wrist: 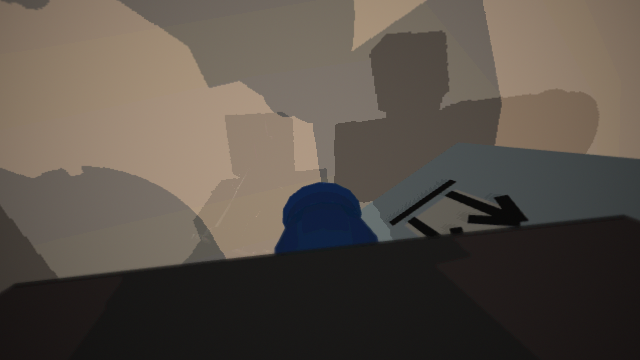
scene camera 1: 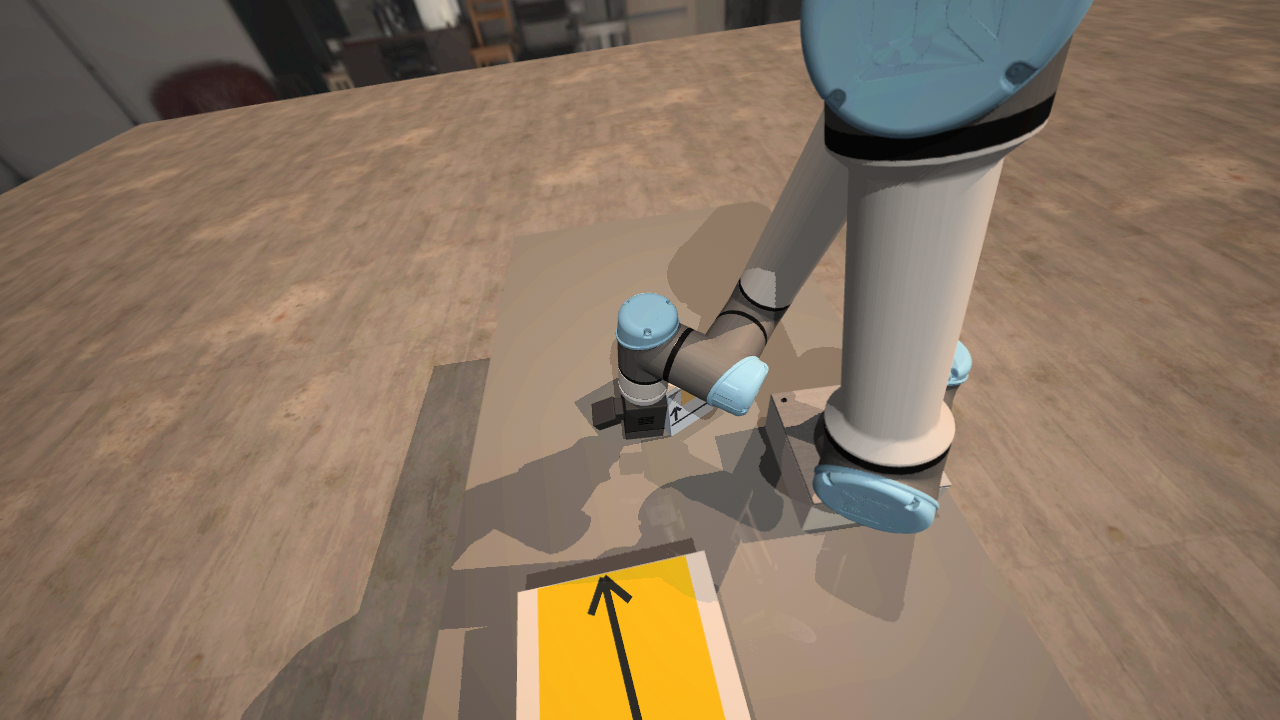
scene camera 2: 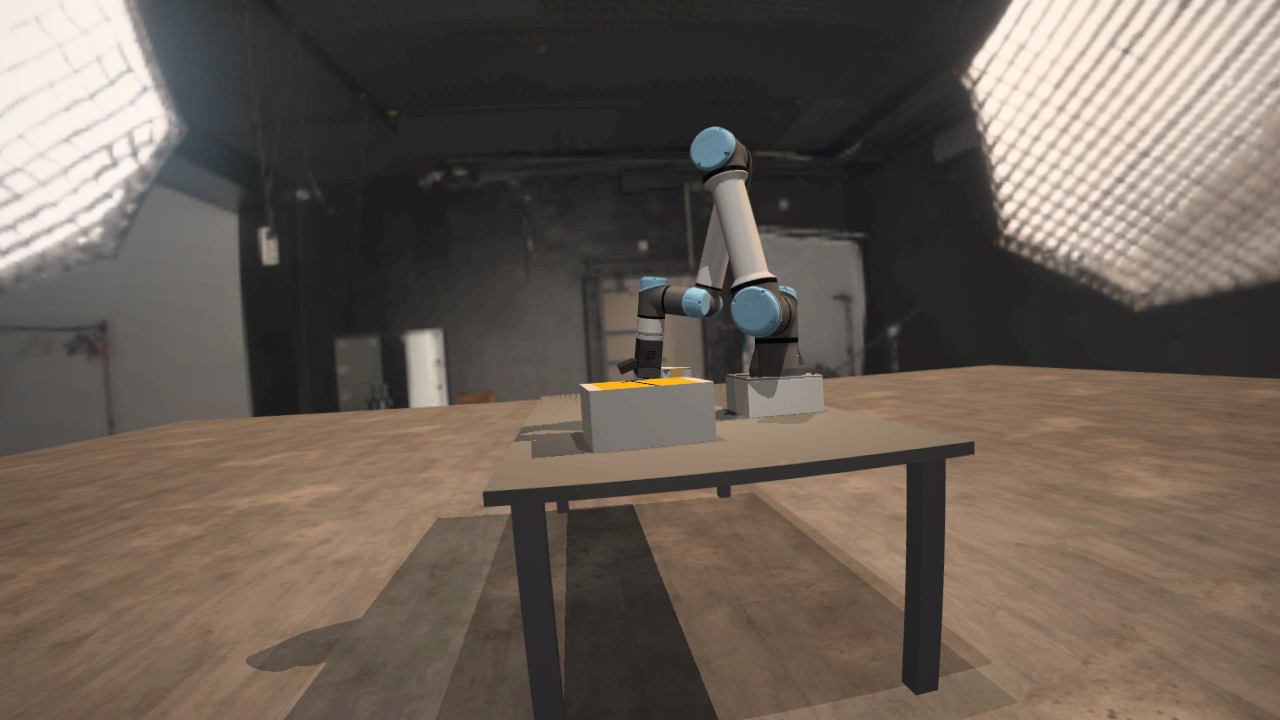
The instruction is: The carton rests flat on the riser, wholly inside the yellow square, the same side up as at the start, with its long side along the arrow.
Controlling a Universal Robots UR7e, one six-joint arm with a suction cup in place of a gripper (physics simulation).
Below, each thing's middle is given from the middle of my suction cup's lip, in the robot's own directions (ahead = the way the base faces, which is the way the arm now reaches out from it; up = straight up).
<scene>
Right now my suction cup is 70 mm past the carton (scene camera 1: 683, 409), 110 mm to the left of it and 20 mm above it. The rest, counted from my suction cup: riser (scene camera 1: 653, 634) (50 mm ahead, 350 mm to the left, 20 mm below).
</scene>
